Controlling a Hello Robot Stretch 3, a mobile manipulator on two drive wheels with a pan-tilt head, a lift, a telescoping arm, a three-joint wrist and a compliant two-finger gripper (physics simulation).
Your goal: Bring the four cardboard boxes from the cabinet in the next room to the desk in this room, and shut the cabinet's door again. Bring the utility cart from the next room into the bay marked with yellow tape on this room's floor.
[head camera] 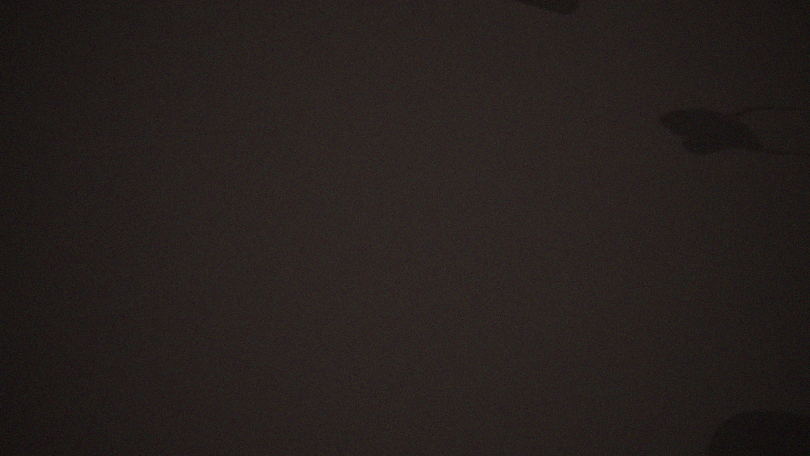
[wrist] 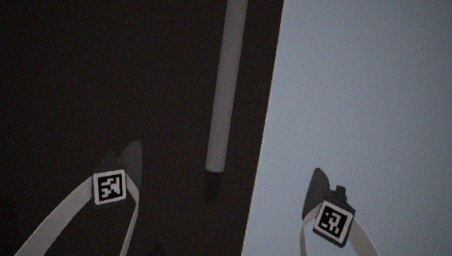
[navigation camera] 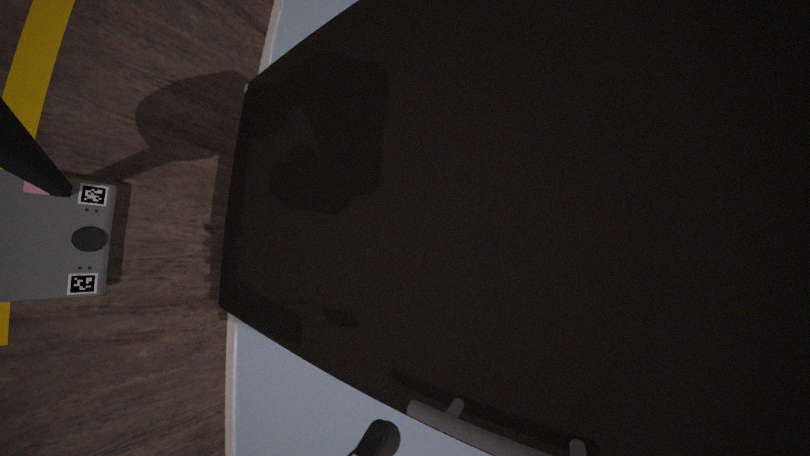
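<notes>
A very dark door panel [head camera: 340, 226] [navigation camera: 510, 226] [wrist: 100, 75] fills the head view and much of the navigation view. Its pale grey bar handle [navigation camera: 470, 427] [wrist: 225, 90] runs close to the panel's edge. My gripper [wrist: 224, 173] is open and empty. In the wrist view its fingers stand on either side of the handle's lower end, one over the dark panel and one over the blue wall; the gap in depth is unclear. One dark fingertip shows beside the handle's end in the navigation view. Yellow tape [navigation camera: 42, 50] lies on the floor. The boxes, desk, cabinet body and cart do not show.
My grey base [navigation camera: 45, 243] with two markers stands on the wooden floor [navigation camera: 170, 362], a short gap from the panel's foot. A black post [navigation camera: 28, 152] rises over it. Blue wall [navigation camera: 283, 385] [wrist: 350, 100] with a white skirting shows beside the panel. Shadows fall on panel and floor.
</notes>
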